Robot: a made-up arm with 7 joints.
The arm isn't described. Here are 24 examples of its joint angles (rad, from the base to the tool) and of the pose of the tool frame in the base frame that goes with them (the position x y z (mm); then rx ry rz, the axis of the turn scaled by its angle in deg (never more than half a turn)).
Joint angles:
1: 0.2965 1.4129 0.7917 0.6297 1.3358 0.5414 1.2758
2: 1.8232 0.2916 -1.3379 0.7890 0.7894 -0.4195 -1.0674
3: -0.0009 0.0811 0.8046 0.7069 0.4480 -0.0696 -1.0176
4: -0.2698 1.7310 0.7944 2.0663 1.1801 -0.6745 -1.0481
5: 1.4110 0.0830 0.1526 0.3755 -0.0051 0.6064 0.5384
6: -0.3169 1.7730 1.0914 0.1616 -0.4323 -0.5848 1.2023
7: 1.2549 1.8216 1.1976 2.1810 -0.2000 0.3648 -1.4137
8: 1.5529 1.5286 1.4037 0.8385 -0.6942 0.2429 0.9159
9: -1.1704 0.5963 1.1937 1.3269 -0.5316 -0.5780 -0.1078
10: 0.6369 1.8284 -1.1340 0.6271 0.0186 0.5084 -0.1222
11: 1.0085 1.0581 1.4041 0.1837 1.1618 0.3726 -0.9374
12: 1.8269 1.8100 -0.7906 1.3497 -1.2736 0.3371 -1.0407
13: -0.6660 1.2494 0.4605 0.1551 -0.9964 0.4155 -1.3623
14: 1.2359 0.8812 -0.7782 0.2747 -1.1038 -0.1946 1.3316
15: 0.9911 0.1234 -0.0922 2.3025 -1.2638 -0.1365 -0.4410
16: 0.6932 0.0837 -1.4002 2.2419 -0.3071 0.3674 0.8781
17: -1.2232 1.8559 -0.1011 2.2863 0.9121 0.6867 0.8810
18: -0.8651 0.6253 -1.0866 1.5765 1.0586 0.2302 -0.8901
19: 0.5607 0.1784 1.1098 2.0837 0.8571 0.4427 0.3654
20: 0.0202 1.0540 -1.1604 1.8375 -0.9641 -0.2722 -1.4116
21: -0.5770 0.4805 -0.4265 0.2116 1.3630 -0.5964 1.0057
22: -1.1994 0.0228 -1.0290 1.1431 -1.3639 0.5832 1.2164
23: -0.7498 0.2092 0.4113 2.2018 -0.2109 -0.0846 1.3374
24: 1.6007 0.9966 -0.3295 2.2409 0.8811 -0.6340 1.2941
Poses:
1: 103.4 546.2 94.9 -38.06 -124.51 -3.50
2: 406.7 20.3 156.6 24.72 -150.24 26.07
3: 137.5 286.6 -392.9 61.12 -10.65 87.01
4: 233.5 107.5 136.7 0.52 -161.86 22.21
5: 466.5 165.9 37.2 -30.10 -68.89 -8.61
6: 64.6 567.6 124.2 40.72 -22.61 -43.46
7: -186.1 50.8 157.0 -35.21 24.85 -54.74
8: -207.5 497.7 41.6 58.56 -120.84 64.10
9: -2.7 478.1 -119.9 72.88 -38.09 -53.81
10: 90.9 559.3 4.9 102.02 25.47 -20.18
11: 161.0 551.0 -90.5 -49.91 -35.98 142.23
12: 91.2 394.5 241.0 -143.11 1.28 9.50
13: -47.2 568.6 -128.6 137.56 28.65 -93.37
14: 342.8 434.6 -56.7 19.48 24.43 -65.73
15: 100.2 86.3 205.4 -84.76 118.82 -17.55
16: 32.9 -125.8 24.1 -45.99 -84.25 -142.43
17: 49.9 90.9 -226.3 -57.10 43.00 -54.29
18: -134.0 -8.3 -301.3 3.95 18.81 -7.77
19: 89.9 350.1 79.9 -13.76 -152.80 30.94
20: 123.4 57.6 -278.5 20.76 -145.36 -57.64
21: -186.1 305.7 -393.1 -14.58 -34.07 18.33
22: -232.4 -120.7 -244.6 -67.35 53.59 -100.01
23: 184.7 206.1 -133.9 -25.94 -53.31 -69.61
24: 49.1 54.5 228.5 -20.33 71.51 116.57
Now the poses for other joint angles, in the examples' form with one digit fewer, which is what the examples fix.
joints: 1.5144 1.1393 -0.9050 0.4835 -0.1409 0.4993 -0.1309
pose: 292 467 72 90.1 -38.9 7.4
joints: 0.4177 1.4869 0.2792 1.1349 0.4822 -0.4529 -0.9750
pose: 223 419 155 100.5 -137.0 44.8
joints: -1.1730 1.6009 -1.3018 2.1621 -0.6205 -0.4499 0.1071
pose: -199 121 -157 -93.8 -15.6 -84.3
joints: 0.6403 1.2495 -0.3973 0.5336 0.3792 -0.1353 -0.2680
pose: 232 506 -71 78.0 -64.9 5.5
